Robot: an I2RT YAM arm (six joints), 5 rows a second.
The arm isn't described. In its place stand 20 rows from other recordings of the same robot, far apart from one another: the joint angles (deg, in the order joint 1, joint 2, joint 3, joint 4, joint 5, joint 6), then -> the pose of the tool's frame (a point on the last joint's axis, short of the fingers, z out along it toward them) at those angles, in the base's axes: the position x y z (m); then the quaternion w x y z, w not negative.
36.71 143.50 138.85 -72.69 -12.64 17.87 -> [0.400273 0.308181 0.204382 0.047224 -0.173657 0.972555 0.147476]
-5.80 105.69 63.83 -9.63 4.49 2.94 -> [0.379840 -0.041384 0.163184 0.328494 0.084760 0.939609 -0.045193]
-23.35 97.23 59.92 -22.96 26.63 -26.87 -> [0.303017 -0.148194 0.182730 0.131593 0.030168 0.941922 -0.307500]
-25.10 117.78 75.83 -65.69 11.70 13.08 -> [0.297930 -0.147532 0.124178 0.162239 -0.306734 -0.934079 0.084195]
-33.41 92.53 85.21 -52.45 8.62 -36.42 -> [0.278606 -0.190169 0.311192 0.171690 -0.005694 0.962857 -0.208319]
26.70 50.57 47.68 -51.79 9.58 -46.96 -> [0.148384 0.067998 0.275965 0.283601 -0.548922 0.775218 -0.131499]
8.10 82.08 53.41 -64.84 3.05 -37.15 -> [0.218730 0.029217 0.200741 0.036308 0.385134 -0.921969 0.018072]
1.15 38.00 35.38 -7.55 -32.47 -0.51 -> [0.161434 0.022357 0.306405 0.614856 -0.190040 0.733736 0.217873]
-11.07 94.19 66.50 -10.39 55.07 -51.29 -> [0.346132 -0.097460 0.257864 0.116897 -0.084089 0.818230 -0.556565]
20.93 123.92 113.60 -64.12 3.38 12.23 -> [0.419647 0.158252 0.242188 0.138023 -0.071137 0.987814 0.010606]
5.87 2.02 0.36 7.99 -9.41 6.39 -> [0.110074 0.017168 0.187716 0.732470 -0.058098 0.665011 0.133691]
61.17 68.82 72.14 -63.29 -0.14 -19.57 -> [0.106290 0.193282 0.338869 0.241768 -0.625847 0.735660 0.093101]
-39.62 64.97 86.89 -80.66 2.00 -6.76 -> [0.130199 -0.109400 0.406162 0.241000 0.276853 0.922227 -0.121527]
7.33 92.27 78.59 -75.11 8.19 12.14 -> [0.283321 0.031332 0.268438 0.022455 0.042607 0.996481 -0.068597]
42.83 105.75 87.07 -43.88 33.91 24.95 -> [0.300021 0.251033 0.254065 0.346293 -0.076079 0.928700 -0.108668]
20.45 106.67 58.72 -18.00 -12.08 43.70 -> [0.324144 0.128822 0.125301 0.120906 0.174517 0.957094 0.197224]
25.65 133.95 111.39 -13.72 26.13 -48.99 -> [0.491691 0.218715 0.202281 0.390227 -0.445633 0.753020 -0.286523]
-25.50 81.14 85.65 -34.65 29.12 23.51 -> [0.272119 -0.148988 0.400658 0.479062 0.462045 0.711223 -0.226220]
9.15 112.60 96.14 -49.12 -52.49 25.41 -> [0.403223 0.093551 0.258233 0.052747 0.031386 0.881038 0.469046]
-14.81 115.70 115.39 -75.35 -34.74 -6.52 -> [0.397099 -0.084008 0.310022 0.171882 0.031281 0.947150 0.269044]
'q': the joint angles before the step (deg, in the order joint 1, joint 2, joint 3, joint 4, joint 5, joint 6). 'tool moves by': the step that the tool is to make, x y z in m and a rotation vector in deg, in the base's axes. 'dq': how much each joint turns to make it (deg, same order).
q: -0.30 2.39 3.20 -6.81 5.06 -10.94
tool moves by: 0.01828 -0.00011 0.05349 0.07 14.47 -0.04
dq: 0.01 21.01 17.86 -11.32 0.05 0.01
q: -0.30 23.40 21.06 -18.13 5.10 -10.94
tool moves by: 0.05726 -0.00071 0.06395 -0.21 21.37 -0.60
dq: 0.00 28.04 27.36 -20.70 0.68 0.04
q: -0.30 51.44 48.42 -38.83 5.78 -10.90
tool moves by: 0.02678 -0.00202 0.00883 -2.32 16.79 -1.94
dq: 0.01 13.07 12.42 -16.12 3.08 -0.04
